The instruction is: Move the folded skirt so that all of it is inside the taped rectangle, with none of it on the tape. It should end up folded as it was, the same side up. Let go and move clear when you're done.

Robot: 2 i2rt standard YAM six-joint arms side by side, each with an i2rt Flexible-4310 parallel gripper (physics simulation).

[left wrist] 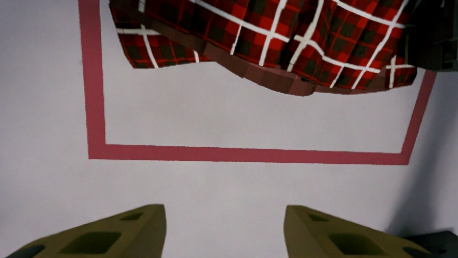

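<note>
The red plaid folded skirt (345,35) lies at the top of the left wrist view, with white stripes and a brown inner edge along its wavy lower side. Its upper part is out of frame. The visible part lies inside the red taped rectangle (250,155), close to the left tape strip and, at its lower right corner, close to the right strip. My left gripper (225,215) is open and empty, apart from the skirt. A dark part of my right gripper (439,40) shows at the upper right, over the skirt's right end; its fingertips are hidden.
A dark rounded part (442,243) shows at the lower right corner, beside my left gripper's finger. A soft shadow falls on the pale surface at the right, outside the tape. The far side of the rectangle is out of frame.
</note>
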